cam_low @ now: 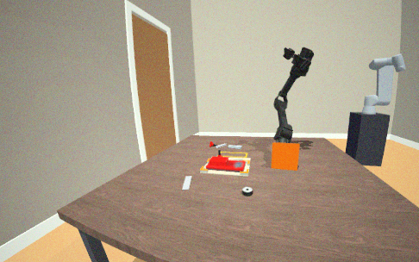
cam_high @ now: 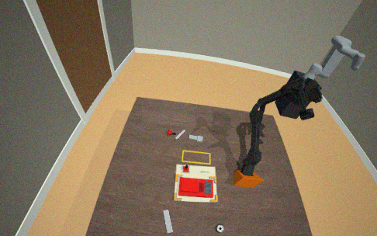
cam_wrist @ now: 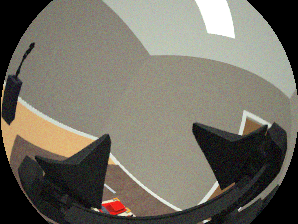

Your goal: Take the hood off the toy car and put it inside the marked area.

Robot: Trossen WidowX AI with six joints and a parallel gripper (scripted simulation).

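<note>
The hood is 580 mm below my gripper tip, 370 mm ahead of it and 180 mm to the left of it. Round my gripper tip: grey bar (620 mm below, 460 mm ahead, 390 mm to the left).
</note>
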